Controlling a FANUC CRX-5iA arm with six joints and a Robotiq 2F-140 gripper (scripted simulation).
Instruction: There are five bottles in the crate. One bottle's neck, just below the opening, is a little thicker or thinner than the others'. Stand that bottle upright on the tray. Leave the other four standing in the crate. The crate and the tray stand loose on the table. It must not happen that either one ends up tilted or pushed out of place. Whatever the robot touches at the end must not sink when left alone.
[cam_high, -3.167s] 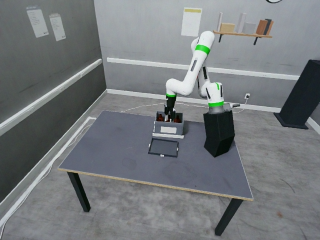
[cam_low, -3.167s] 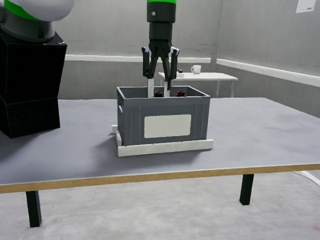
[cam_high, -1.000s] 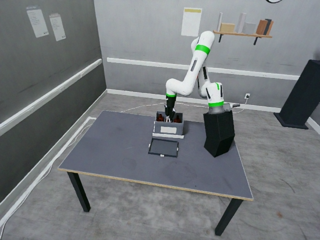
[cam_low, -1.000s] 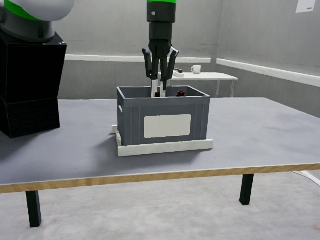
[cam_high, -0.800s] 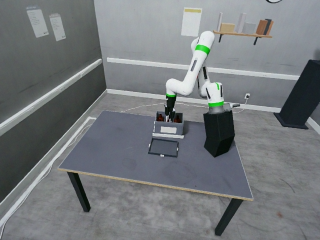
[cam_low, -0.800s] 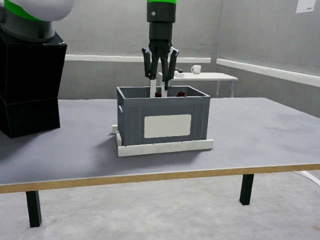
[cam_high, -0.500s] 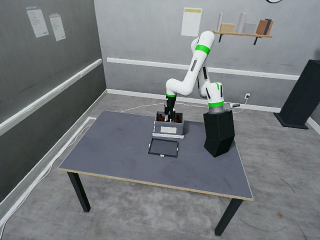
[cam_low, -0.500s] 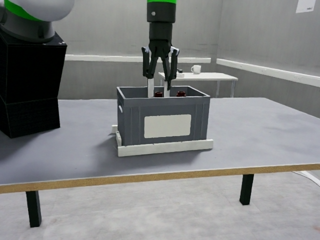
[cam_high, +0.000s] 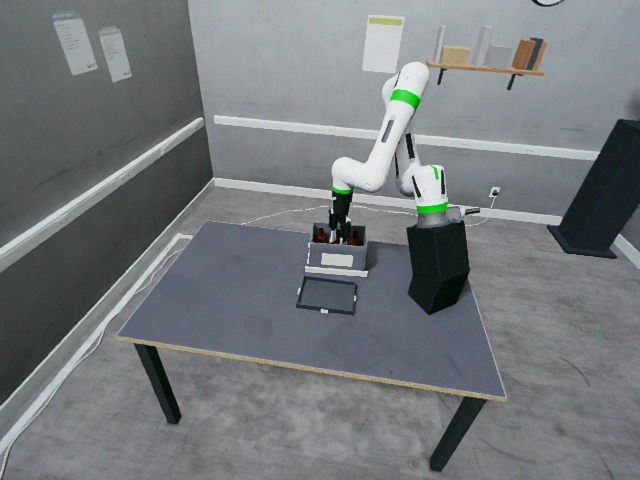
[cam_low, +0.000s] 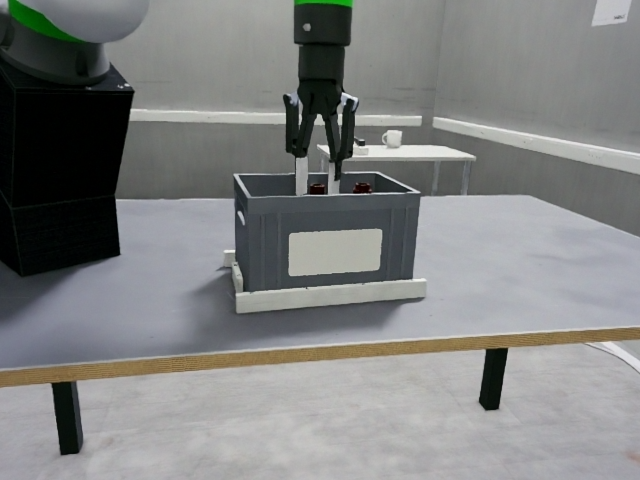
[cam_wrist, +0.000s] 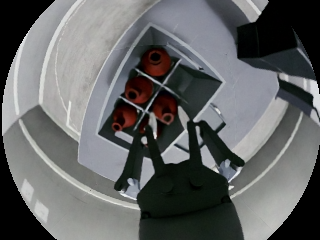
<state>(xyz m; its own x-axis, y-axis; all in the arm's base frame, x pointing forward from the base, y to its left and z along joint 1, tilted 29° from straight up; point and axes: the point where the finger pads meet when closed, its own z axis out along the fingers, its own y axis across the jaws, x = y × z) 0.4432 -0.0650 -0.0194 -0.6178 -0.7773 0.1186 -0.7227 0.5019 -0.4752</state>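
My gripper is now 90 mm above the grey crate and 40 mm to the left of it. The rest, counted from my hand: dark tray 220 mm to the left, 160 mm below, 20 mm ahead.
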